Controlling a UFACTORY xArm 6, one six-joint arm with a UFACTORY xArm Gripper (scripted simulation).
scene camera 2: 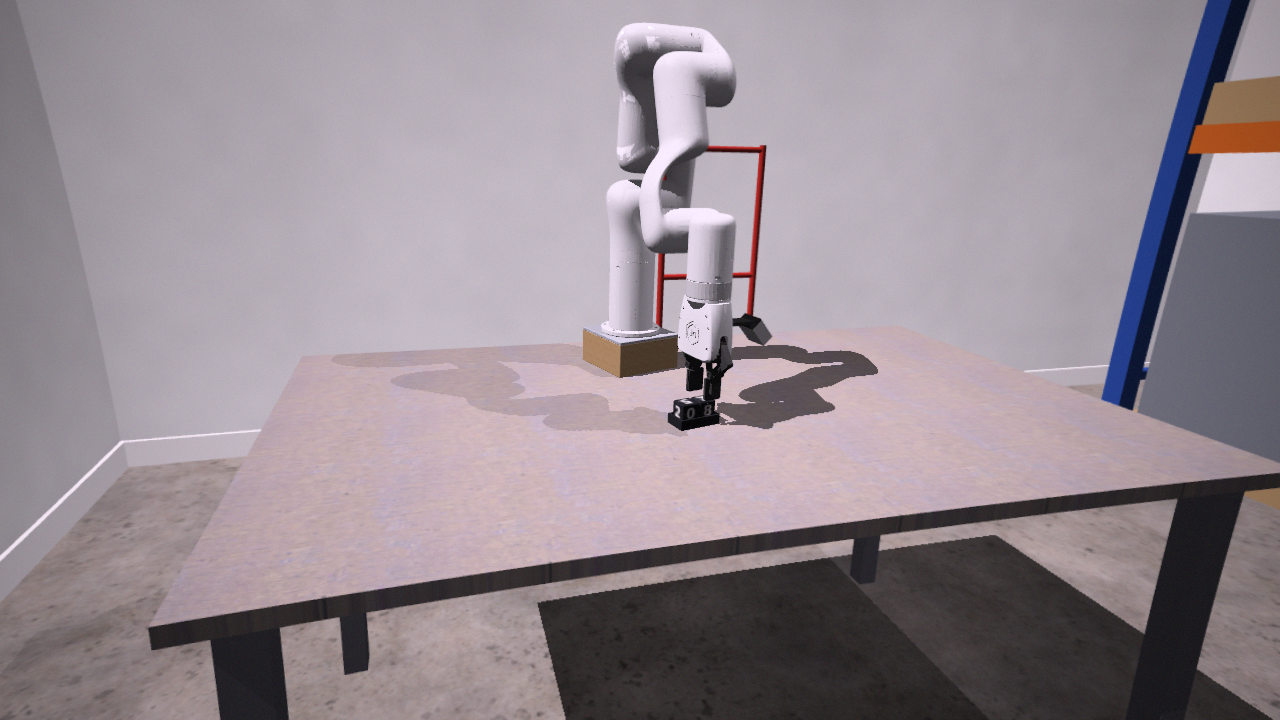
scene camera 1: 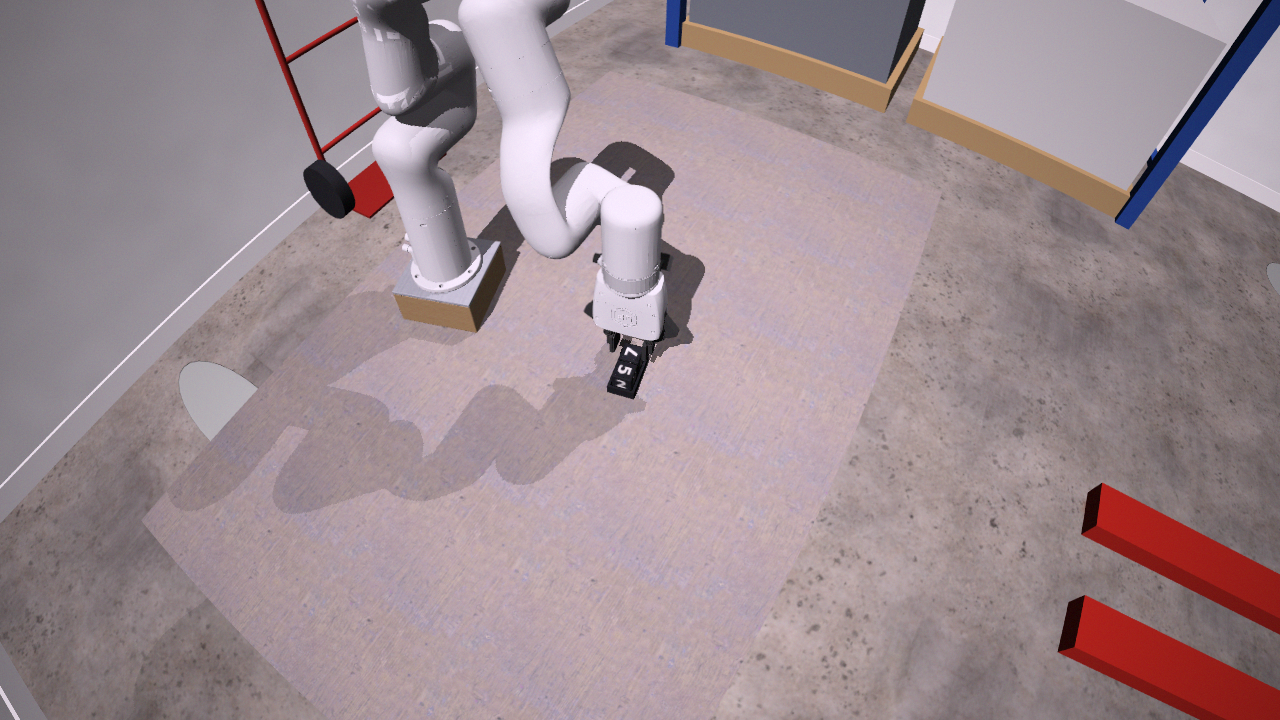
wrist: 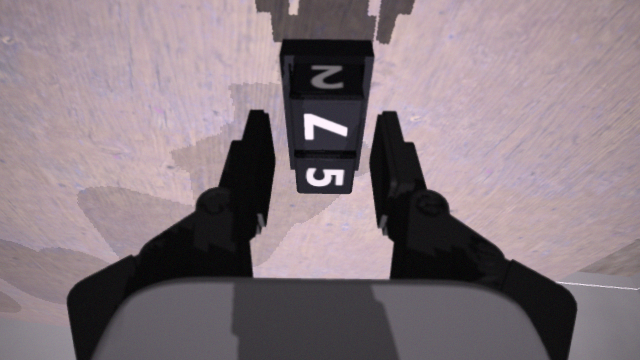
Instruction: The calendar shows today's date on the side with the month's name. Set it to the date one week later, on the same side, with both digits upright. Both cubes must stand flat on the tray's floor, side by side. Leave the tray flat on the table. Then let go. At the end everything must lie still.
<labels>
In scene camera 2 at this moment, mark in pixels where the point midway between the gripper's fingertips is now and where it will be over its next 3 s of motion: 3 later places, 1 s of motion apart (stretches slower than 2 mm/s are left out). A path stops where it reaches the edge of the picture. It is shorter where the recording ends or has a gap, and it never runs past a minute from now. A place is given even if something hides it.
The gripper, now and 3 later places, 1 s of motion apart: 702, 394; 702, 408; 703, 396; 703, 356
</labels>
